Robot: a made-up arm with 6 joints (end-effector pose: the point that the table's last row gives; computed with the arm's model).
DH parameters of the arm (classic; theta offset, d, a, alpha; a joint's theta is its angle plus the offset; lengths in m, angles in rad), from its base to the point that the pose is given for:
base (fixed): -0.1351 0 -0.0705 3.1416
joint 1: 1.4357 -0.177 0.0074 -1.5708
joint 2: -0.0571 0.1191 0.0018 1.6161
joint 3: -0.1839 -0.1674 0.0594 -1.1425
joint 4: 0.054 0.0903 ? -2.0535
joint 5: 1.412 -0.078 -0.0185 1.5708
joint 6: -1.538 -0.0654 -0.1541 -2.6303
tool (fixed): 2.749 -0.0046 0 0
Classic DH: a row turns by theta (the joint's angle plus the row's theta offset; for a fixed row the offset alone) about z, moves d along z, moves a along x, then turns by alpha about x.
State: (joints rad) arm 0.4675 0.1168 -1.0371 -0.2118 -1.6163 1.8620
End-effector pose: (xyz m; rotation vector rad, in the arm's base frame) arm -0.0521 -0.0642 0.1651 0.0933 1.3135 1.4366
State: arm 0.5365 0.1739 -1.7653 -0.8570 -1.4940 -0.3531
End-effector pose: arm 0.1383 0.0911 0.1427 -2.0002 -0.8791 -0.6605
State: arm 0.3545 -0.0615 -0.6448 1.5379 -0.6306 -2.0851
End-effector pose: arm -0.2718 -0.2969 0.5928 2.6414 -0.6693 1.4164
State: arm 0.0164 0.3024 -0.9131 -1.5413 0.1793 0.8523
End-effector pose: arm -0.0884 -0.1804 0.1029 -0.2314 -0.0624 -1.2759
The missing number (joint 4, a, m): 0.2887
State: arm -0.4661 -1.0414 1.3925 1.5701 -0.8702 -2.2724
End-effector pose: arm -0.3075 -0.5038 0.4825 1.8656 -2.0602 -0.2532
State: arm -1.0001 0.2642 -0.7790 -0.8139 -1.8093 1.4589
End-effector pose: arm -0.0680 0.0008 0.1701 -0.0542 -1.9848 -2.1885
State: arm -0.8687 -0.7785 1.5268 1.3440 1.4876 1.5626
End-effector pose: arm -0.2222 -0.3641 0.7273 -0.8130 -1.2019 -1.6876
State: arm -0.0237 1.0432 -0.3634 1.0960 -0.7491 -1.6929
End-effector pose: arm -0.1444 0.1466 0.6959 1.9563 0.5009 1.0921
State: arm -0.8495 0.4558 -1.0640 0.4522 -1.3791 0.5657
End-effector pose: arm -0.0230 0.0338 0.4641 0.2991 -2.0046 -2.3732
